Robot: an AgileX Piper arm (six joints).
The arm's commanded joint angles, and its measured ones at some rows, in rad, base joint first. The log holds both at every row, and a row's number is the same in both.
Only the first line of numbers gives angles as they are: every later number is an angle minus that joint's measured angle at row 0.
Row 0, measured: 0.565, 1.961, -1.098, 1.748, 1.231, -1.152
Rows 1 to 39, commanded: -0.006, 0.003, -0.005, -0.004, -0.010, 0.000; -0.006, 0.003, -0.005, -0.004, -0.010, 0.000; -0.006, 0.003, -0.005, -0.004, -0.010, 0.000; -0.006, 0.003, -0.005, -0.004, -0.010, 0.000; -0.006, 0.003, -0.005, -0.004, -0.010, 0.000; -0.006, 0.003, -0.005, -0.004, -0.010, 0.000; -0.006, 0.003, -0.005, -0.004, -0.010, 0.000; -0.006, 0.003, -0.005, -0.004, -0.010, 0.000; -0.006, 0.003, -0.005, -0.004, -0.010, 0.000; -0.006, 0.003, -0.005, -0.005, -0.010, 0.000; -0.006, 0.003, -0.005, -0.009, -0.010, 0.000; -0.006, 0.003, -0.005, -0.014, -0.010, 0.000; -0.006, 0.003, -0.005, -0.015, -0.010, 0.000; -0.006, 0.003, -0.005, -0.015, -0.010, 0.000; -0.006, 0.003, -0.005, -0.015, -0.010, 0.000; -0.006, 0.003, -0.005, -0.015, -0.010, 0.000; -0.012, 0.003, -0.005, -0.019, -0.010, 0.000; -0.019, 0.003, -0.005, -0.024, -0.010, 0.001; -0.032, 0.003, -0.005, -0.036, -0.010, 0.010; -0.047, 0.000, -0.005, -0.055, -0.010, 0.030; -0.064, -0.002, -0.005, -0.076, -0.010, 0.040; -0.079, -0.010, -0.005, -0.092, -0.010, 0.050; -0.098, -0.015, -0.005, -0.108, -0.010, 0.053; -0.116, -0.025, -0.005, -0.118, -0.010, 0.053; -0.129, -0.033, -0.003, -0.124, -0.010, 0.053; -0.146, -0.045, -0.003, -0.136, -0.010, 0.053; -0.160, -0.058, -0.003, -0.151, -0.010, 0.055; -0.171, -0.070, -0.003, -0.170, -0.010, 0.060; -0.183, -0.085, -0.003, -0.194, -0.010, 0.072; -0.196, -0.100, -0.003, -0.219, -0.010, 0.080; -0.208, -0.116, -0.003, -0.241, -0.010, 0.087; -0.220, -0.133, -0.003, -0.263, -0.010, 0.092; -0.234, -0.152, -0.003, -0.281, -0.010, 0.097; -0.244, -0.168, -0.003, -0.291, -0.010, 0.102; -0.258, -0.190, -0.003, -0.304, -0.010, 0.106; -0.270, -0.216, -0.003, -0.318, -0.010, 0.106; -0.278, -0.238, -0.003, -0.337, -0.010, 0.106; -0.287, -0.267, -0.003, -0.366, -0.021, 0.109; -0.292, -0.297, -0.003, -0.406, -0.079, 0.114
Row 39, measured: -0.259, -0.195, 0.000, -0.307, -0.020, 0.104
